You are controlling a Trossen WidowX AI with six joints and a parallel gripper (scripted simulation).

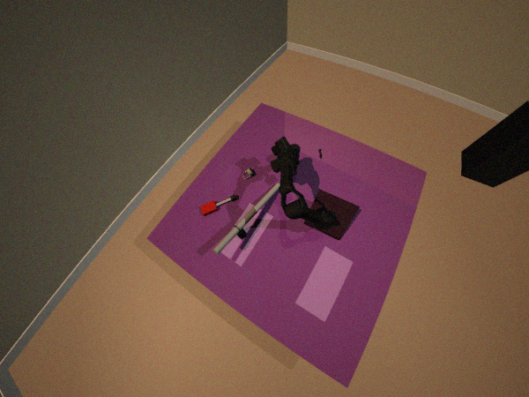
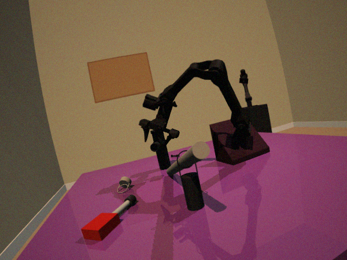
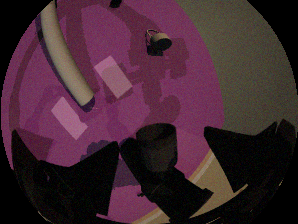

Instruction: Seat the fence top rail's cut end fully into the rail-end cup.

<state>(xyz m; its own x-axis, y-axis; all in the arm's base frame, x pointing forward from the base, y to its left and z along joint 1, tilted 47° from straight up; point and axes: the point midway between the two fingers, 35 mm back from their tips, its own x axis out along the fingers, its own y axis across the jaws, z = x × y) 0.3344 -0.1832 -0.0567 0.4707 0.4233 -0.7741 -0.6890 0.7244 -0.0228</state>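
The dark rail-end cup is 2 cm to the right of my gripper tip, 2 cm behind it and 1 cm below it. From my gripper tip the other things lie so: small dark peg: 27 cm to the right, 18 cm behind, 13 cm below; wire ring: 19 cm ahead, 13 cm below, 9 cm to the left; red-headed tool: 33 cm to the left, 25 cm ahead, 13 cm below.
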